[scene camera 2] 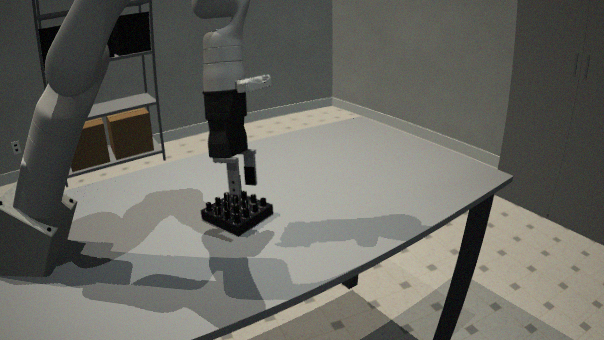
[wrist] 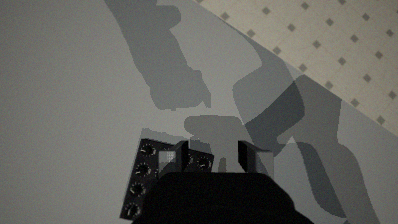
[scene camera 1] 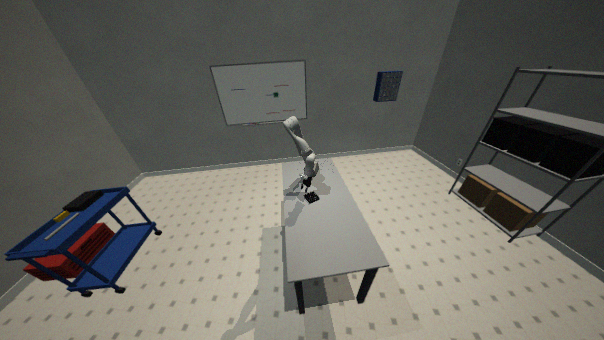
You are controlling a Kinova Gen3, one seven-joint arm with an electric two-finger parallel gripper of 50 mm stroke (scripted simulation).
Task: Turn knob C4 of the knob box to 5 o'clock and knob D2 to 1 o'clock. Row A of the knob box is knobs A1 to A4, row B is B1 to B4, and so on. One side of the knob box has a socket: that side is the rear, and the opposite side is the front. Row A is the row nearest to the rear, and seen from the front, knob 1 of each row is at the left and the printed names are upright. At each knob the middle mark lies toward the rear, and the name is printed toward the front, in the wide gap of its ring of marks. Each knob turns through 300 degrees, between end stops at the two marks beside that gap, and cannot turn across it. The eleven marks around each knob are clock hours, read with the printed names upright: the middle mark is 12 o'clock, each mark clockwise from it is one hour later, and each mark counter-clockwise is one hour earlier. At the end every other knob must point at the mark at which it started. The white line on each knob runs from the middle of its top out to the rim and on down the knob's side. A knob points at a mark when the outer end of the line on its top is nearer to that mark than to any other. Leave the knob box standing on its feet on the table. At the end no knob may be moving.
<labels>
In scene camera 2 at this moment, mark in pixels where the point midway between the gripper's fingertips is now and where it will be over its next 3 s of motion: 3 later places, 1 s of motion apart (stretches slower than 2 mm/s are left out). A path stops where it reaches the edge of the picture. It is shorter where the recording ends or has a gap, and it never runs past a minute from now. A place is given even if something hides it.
My gripper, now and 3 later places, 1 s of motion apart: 243, 189; 239, 188; 235, 187; 231, 187
</labels>
